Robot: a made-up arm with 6 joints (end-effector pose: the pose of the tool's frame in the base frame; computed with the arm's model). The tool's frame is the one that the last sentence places. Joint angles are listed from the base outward.
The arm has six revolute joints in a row. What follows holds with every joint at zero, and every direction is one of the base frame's.
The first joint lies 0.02 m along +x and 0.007 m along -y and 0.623 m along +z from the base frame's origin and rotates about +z.
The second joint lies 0.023 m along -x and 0.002 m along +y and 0.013 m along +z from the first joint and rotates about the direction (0, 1, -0.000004).
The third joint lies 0.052 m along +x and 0.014 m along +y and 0.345 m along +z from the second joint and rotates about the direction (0, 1, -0.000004).
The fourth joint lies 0.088 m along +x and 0.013 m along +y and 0.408 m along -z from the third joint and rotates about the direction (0, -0.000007, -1).
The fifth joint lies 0.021 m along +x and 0.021 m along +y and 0.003 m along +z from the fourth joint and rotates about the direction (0, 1, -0.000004).
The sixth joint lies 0.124 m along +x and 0.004 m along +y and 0.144 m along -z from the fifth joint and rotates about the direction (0, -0.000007, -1).
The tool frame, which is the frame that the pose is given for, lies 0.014 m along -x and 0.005 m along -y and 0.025 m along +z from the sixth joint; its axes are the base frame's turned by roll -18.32, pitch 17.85 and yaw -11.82 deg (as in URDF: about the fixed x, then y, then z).
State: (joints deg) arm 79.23 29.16 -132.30 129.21 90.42 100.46
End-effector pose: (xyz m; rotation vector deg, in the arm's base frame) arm 0.0644 0.6577 1.2080 -13.12 145.07 19.45
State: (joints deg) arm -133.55 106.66 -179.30 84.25 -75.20 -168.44
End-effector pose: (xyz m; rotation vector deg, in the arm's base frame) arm -0.5076 -0.3604 0.5235 -53.10 118.61 -90.18
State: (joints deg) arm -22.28 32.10 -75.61 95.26 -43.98 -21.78
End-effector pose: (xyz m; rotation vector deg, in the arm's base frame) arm 0.4703 -0.3606 0.6609 -11.73 -34.78 -119.48
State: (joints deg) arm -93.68 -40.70 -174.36 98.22 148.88 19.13
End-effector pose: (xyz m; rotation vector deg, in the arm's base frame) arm 0.2112 0.5047 1.1501 -39.49 -13.75 -21.96
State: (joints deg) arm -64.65 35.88 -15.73 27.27 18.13 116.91
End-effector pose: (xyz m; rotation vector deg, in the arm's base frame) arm 0.1275 -0.1946 0.2936 -4.01 -51.58 125.19
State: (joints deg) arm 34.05 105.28 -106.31 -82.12 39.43 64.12
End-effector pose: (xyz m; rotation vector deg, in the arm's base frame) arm 0.2841 0.2518 -0.0729 -63.02 6.20 33.93
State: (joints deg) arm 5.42 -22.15 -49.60 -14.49 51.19 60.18
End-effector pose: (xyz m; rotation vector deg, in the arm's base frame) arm 0.4705 0.0983 0.8718 -4.86 0.41 -57.57
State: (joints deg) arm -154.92 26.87 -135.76 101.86 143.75 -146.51
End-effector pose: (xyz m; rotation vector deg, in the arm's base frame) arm -0.3585 -0.3853 1.1812 -73.05 -57.45 27.52
